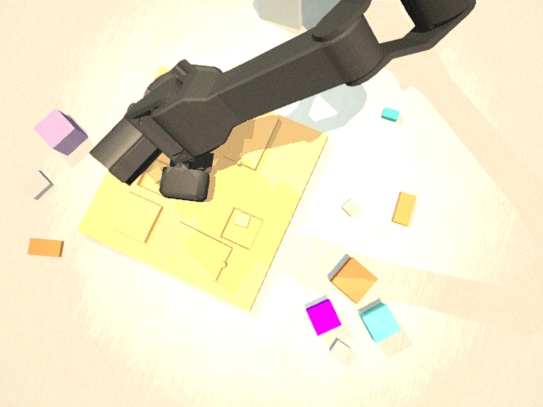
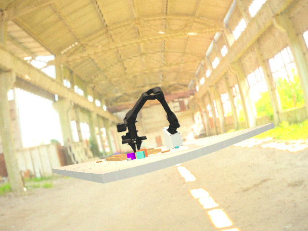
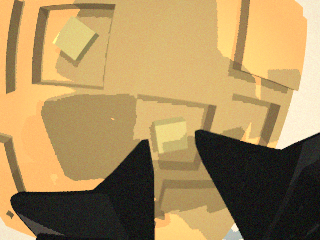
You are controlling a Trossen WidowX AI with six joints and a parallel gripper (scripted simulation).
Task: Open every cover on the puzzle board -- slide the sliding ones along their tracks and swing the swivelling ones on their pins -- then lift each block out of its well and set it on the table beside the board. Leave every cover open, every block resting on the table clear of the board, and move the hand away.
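Right now my gripper tip is 4 cm short of the yellow puzzle board, 1 cm to the left of it and 1 cm above it. The rest, counted from my gripper tip: orange cube (15 cm ahead, 26 cm to the left); lilac block (2 cm ahead, 23 cm to the right); cyan piece (12 cm behind, 27 cm to the left, 2 cm below).
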